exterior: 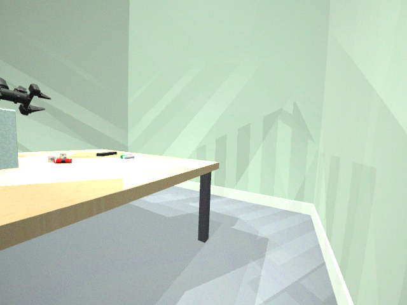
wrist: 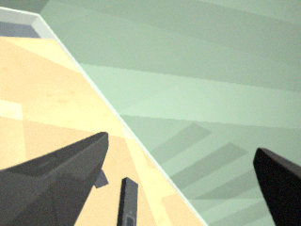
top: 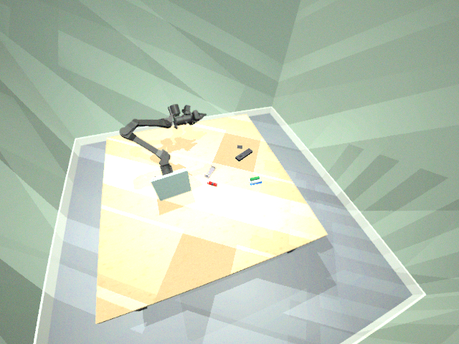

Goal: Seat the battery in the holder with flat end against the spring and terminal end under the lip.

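Now: the red battery 340 mm to the right of my gripper tip, 310 mm below it and 100 mm behind it. The rest, counted from my gripper tip: black bar: 310 mm below, 250 mm ahead, 190 mm to the right.
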